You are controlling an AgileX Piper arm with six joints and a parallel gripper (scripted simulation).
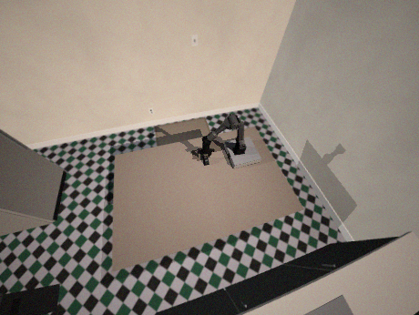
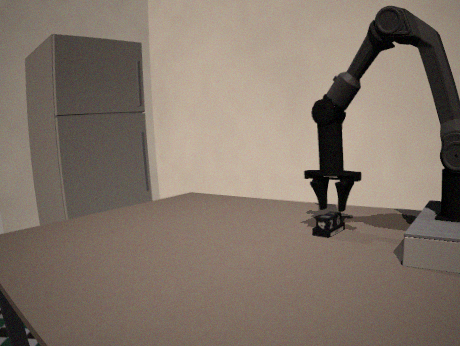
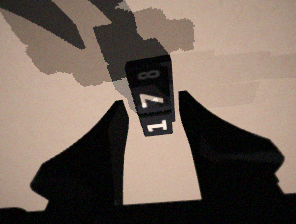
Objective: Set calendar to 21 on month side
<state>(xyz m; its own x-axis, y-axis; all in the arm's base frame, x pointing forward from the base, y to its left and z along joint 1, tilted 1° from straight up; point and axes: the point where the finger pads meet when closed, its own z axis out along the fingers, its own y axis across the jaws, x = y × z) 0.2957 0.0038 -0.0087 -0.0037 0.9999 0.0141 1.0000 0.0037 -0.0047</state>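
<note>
My hand is 2 cm to the right of the dark calendar tray and 5 cm above it. The rest, counted from my hand: dark number cube 3 cm to the left, 3 cm below.
</note>
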